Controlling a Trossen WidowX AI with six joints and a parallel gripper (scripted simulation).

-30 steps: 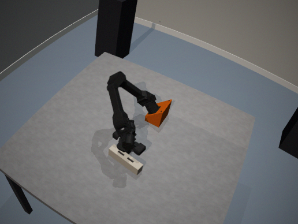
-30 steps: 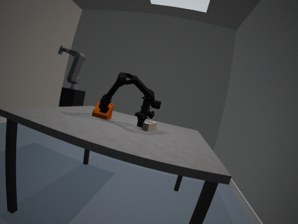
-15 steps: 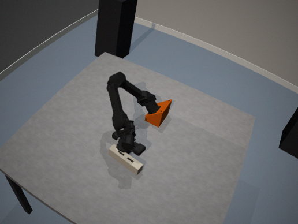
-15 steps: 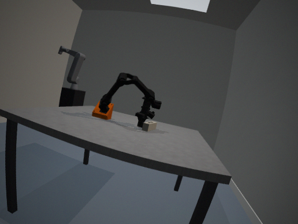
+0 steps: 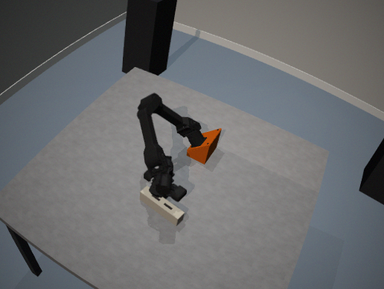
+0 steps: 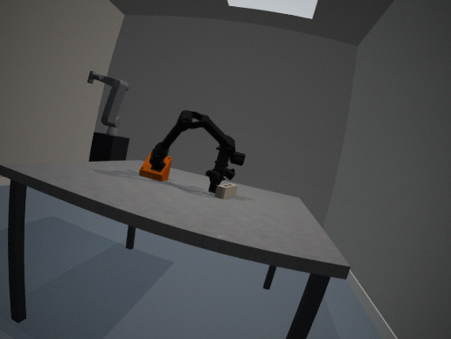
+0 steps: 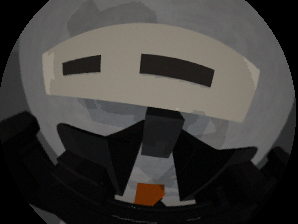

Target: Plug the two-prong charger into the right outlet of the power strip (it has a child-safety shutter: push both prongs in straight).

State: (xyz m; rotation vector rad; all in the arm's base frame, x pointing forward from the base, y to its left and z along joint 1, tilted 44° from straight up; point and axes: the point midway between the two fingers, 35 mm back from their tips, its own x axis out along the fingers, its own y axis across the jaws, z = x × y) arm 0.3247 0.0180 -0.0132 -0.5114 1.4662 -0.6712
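The dark charger lies 2 cm ahead of my gripper tip and 1 cm above it.
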